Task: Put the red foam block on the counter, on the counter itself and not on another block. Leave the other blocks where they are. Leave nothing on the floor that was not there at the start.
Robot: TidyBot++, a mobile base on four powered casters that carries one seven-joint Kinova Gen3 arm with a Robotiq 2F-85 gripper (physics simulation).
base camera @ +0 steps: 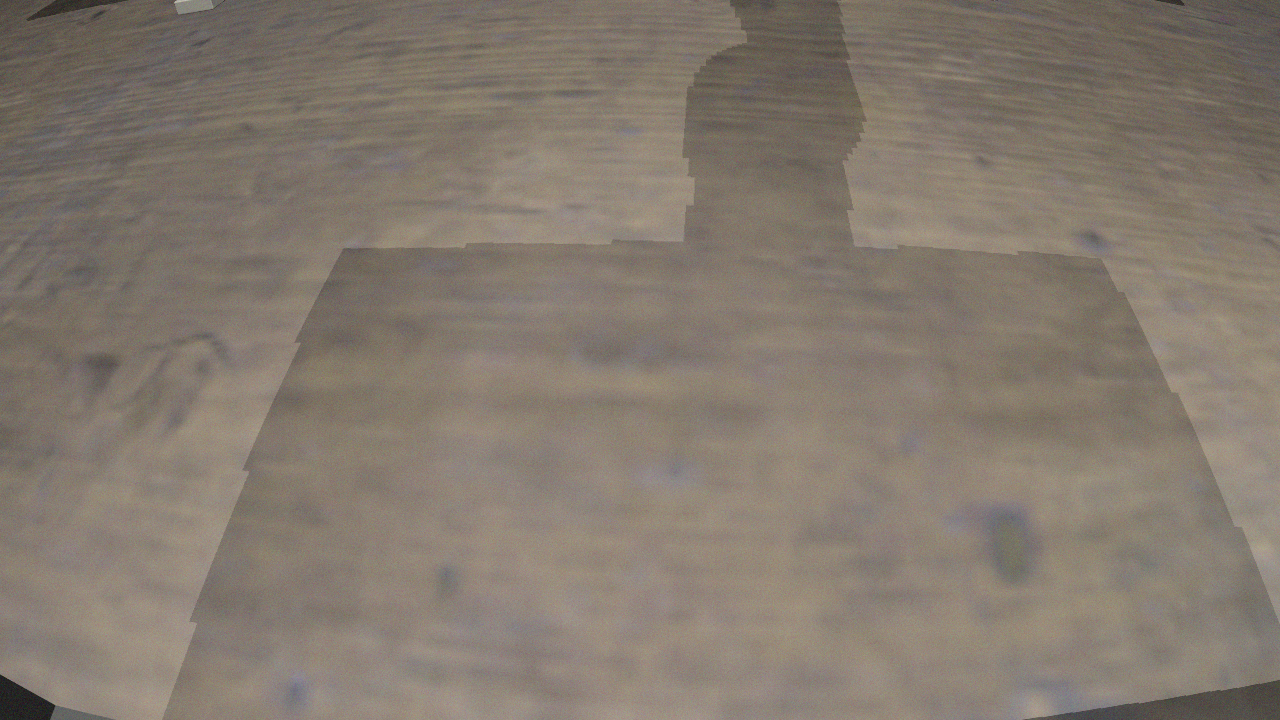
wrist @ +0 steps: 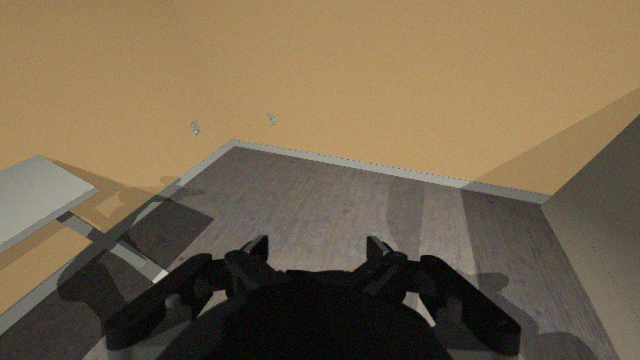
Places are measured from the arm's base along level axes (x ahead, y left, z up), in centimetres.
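Where they show: gripper, fingertip midpoint: (wrist: 317, 246).
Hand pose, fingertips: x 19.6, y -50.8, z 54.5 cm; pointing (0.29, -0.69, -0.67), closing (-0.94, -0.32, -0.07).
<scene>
After its pixels a point has its place.
My gripper (wrist: 317, 246) {y -50.8, x 19.6, z 54.5 cm} is open in the wrist view, its two black fingers wide apart with nothing between them. It hangs above the wood floor (wrist: 320, 210) {y -121.8, x 51.2, z -39.6 cm} (base camera: 537, 161) {y 11.5, x 66.0, z -39.6 cm}. The red foam block does not show in the base camera view or the wrist view. No other foam blocks show in either view. I cannot make out the counter; a tall plain grey-brown surface (wrist: 600, 210) {y -139.7, x -101.5, z -10.8 cm} stands at the right edge of the wrist view, and I cannot tell what it belongs to.
A white table (wrist: 40, 195) {y -47.1, x 130.3, z 32.4 cm} stands at the left of the wrist view, with its leg and foot below. A small white piece (base camera: 195, 5) {y 80.0, x 123.7, z -38.4 cm} shows at the top left of the base view. An orange wall (wrist: 400, 75) {y -177.9, x 11.5, z 39.6 cm} with two small sockets rises behind a pale skirting board (wrist: 350, 162) {y -178.1, x 40.5, z -33.8 cm}.
</scene>
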